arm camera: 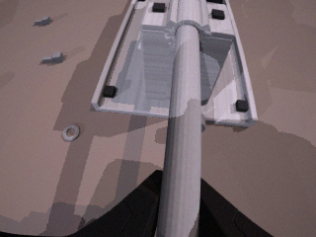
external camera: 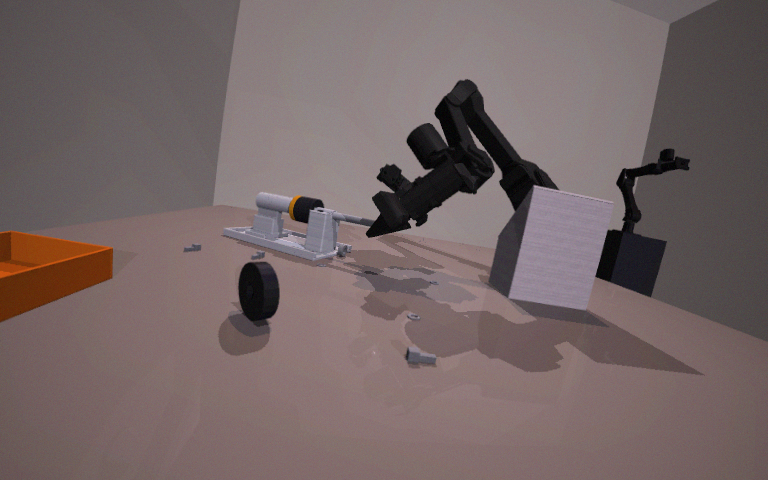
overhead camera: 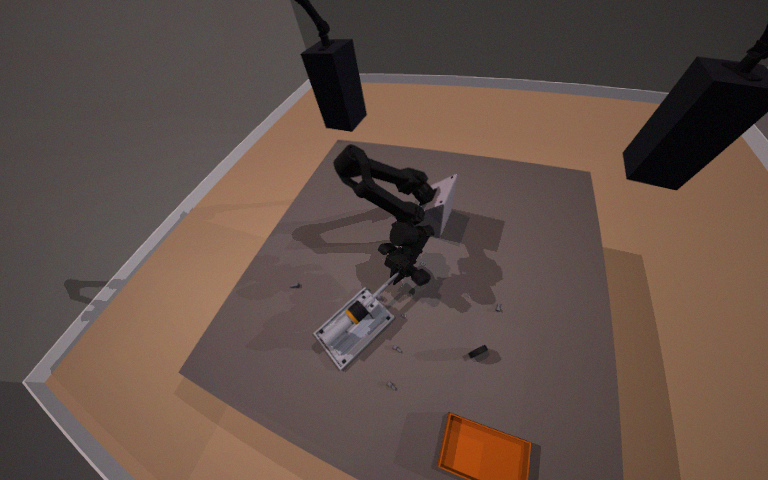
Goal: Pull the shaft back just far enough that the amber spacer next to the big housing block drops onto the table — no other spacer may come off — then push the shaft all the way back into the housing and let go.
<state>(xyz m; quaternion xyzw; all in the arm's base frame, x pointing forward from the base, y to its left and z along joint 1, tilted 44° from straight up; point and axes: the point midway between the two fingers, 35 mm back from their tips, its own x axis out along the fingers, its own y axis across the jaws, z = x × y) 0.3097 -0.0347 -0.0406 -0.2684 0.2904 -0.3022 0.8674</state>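
The thin grey shaft is 6 cm ahead of my gripper tip, 2 cm to the right of it and 2 cm above it. The rest, counted from my gripper tip: orange tray (32 cm ahead, 39 cm to the left, 5 cm below); then amber spacer (16 cm ahead, 6 cm to the right, 2 cm above).
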